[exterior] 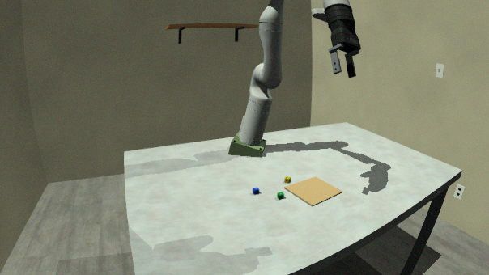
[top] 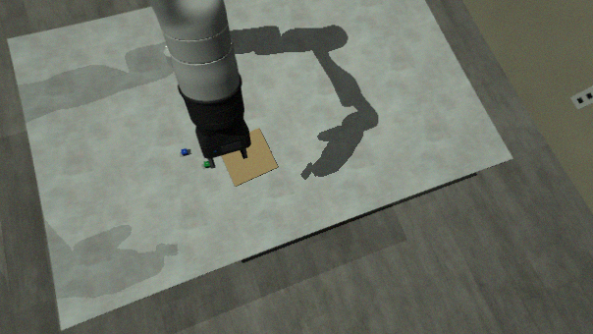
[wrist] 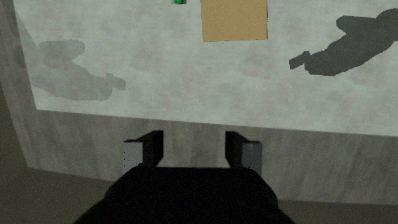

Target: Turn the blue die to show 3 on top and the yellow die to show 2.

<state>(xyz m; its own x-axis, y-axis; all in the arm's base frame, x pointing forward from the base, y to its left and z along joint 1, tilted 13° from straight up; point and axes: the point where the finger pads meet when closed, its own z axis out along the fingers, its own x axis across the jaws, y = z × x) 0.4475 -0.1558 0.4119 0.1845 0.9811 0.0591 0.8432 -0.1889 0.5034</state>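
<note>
Right now my hand is 38 cm above the blue die, 20 cm past it and 11 cm to the left of it. Also, from my hand: yellow die (38 cm below, 20 cm behind, 2 cm to the left); tan mat (39 cm below, 10 cm behind, 4 cm to the left); green die (38 cm below, 14 cm behind, 7 cm to the right).
</note>
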